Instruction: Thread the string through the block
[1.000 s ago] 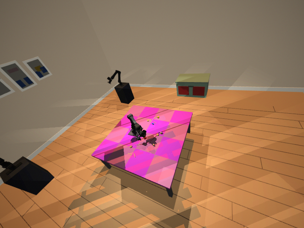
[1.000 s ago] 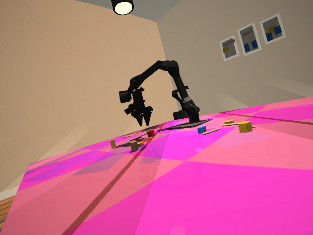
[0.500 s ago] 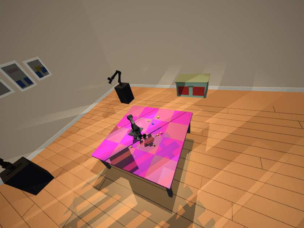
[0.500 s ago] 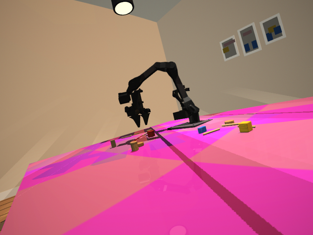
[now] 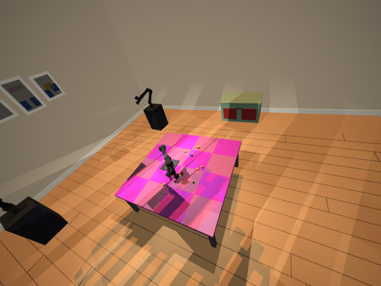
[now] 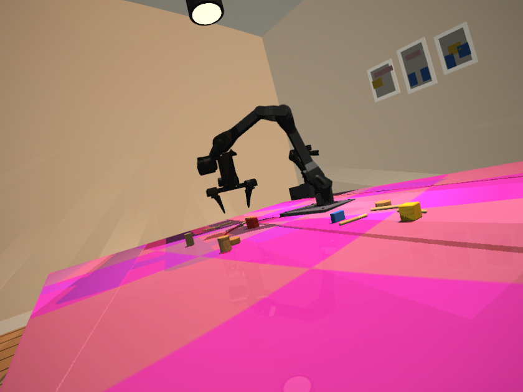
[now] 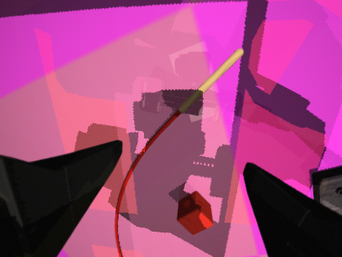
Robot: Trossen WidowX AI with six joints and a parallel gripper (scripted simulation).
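Now: the thin wooden stick 2 cm behind my gripper tip, 3 cm to the right of it and 6 cm below it. From my gripper tip the other things lie so: red block: 1 cm ahead, 10 cm to the left, 5 cm below; then round wooden button: 17 cm ahead, 24 cm to the left, 6 cm below; then tan block: 21 cm ahead, 4 cm to the left, 4 cm below.
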